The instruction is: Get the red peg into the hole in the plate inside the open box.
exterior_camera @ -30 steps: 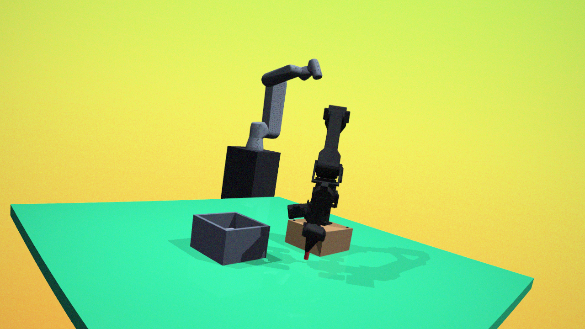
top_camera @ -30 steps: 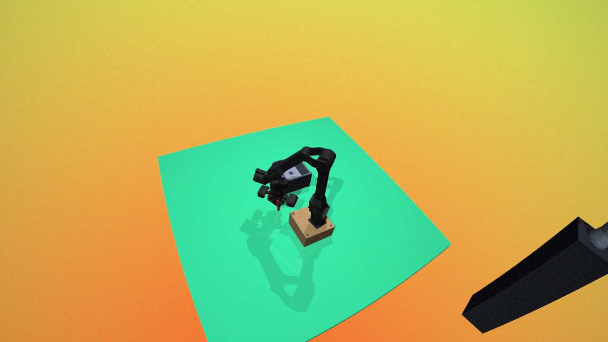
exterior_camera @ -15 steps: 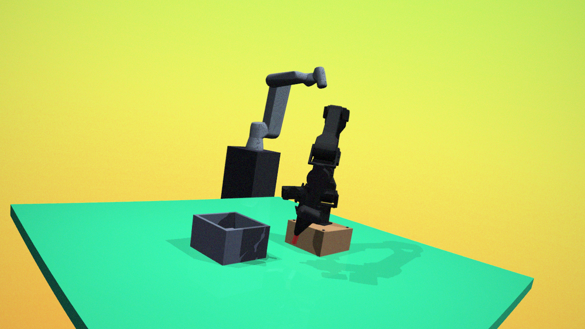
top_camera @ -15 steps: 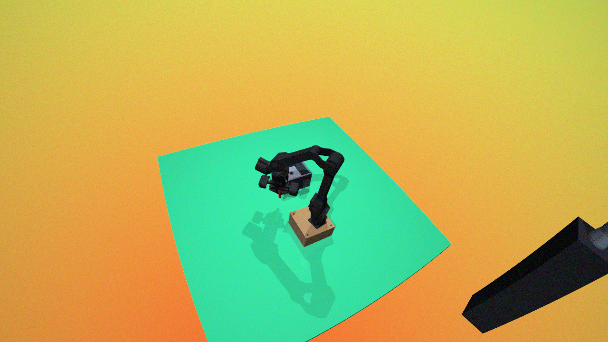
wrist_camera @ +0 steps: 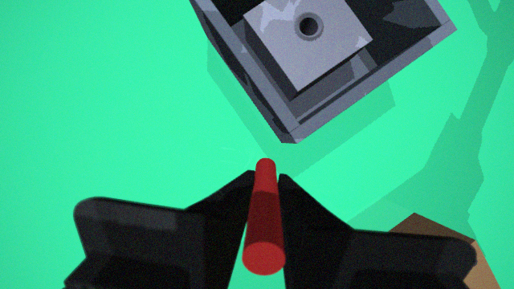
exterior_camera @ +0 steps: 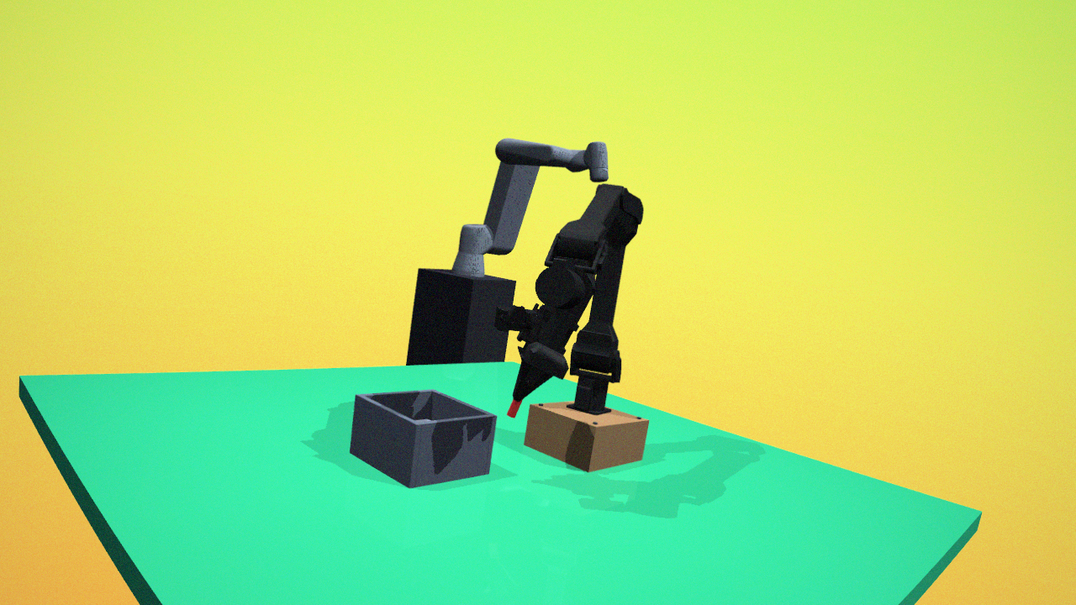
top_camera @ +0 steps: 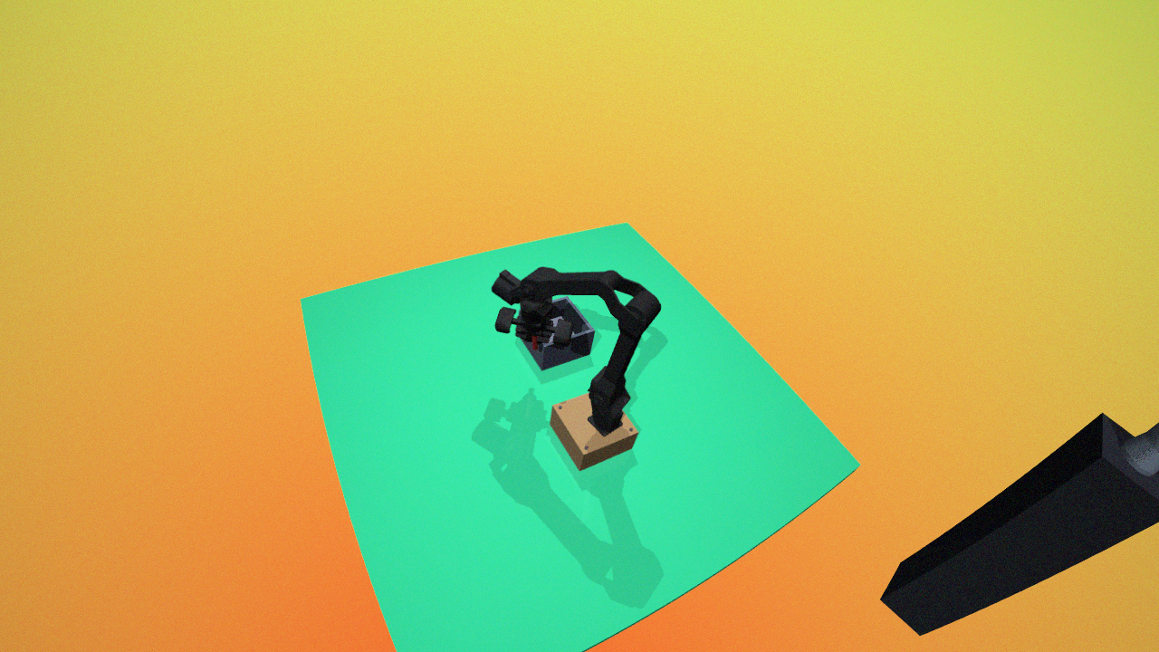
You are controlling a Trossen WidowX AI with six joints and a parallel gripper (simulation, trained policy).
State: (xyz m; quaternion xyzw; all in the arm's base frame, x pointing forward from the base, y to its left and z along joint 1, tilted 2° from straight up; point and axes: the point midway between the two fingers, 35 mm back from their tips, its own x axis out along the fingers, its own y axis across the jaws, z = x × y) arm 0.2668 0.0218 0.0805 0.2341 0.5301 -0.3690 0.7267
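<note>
The dark grey box is 12 cm to the right of my gripper tip, 11 cm below it and 6 cm ahead of it. Round my gripper tip: red peg (1 cm to the left, 1 cm above).
</note>
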